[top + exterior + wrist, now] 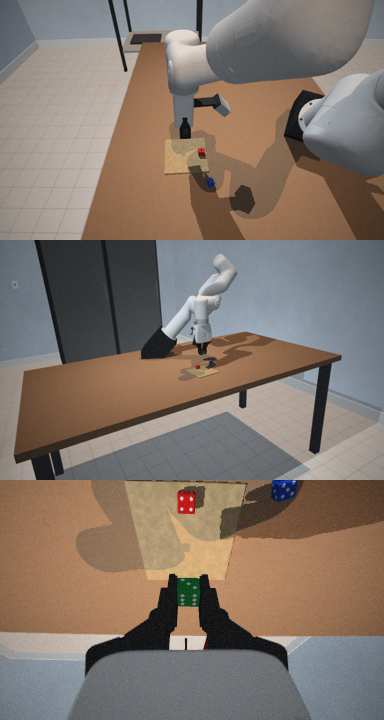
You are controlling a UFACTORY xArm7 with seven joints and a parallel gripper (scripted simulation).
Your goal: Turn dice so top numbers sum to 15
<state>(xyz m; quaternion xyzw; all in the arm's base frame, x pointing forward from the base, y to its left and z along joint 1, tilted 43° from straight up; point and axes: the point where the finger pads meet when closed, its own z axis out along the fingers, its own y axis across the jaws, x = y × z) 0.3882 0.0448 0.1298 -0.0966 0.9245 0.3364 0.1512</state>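
The tan mat lies 120 mm below my hand. The rest, counted from my hand: blue die: 120 mm below, 100 mm behind, 90 mm to the left; green die: 10 mm below; red die: 110 mm below, 50 mm behind, 20 mm to the right.
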